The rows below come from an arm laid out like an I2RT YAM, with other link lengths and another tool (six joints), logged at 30 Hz.
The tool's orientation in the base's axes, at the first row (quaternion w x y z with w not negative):
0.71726, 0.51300, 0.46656, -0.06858
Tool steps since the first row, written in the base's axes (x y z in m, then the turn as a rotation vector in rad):
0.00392, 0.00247, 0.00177, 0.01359, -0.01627, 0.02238
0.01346, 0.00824, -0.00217, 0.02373, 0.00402, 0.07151
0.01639, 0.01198, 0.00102, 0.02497, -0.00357, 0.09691
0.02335, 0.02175, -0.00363, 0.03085, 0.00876, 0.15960
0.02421, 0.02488, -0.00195, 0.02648, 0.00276, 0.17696
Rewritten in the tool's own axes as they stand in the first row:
0.00181, 0.00460, 0.00044, -0.01520, 0.01533, 0.02201
0.01221, 0.01013, 0.00139, -0.03819, 0.06361, 0.01374
0.01290, 0.01571, 0.00027, -0.05917, 0.07787, 0.02152
0.02392, 0.02113, -0.00355, -0.09759, 0.12911, 0.01759
0.02435, 0.02421, -0.00548, -0.11513, 0.13546, 0.02043

